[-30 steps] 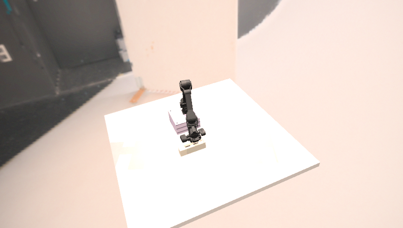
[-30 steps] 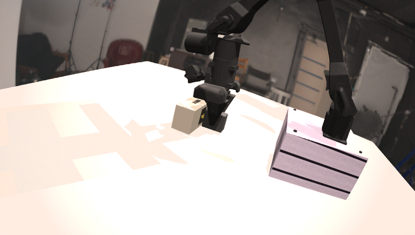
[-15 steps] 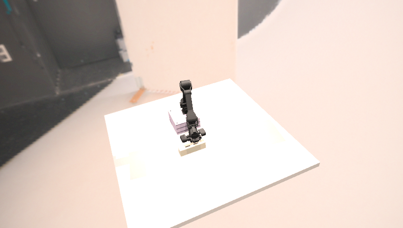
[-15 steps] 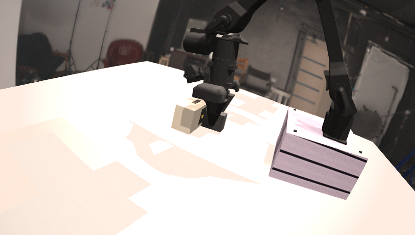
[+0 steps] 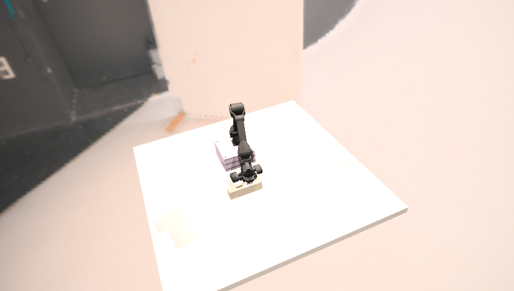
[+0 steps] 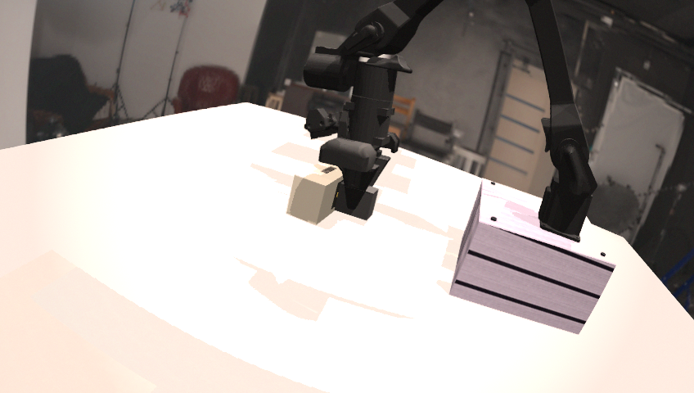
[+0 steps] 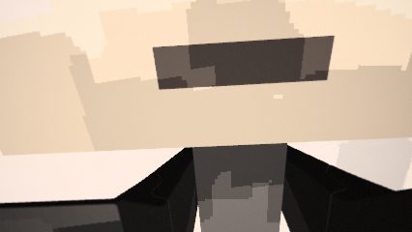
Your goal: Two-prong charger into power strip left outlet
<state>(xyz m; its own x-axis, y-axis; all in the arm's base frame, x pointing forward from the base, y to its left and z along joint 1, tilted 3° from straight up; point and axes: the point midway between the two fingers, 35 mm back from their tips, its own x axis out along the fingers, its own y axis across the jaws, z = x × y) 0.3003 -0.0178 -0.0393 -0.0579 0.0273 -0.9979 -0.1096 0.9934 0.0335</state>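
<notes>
The black two-prong charger lies 2 cm ahead of my gripper tip and 1 cm above it.
</notes>
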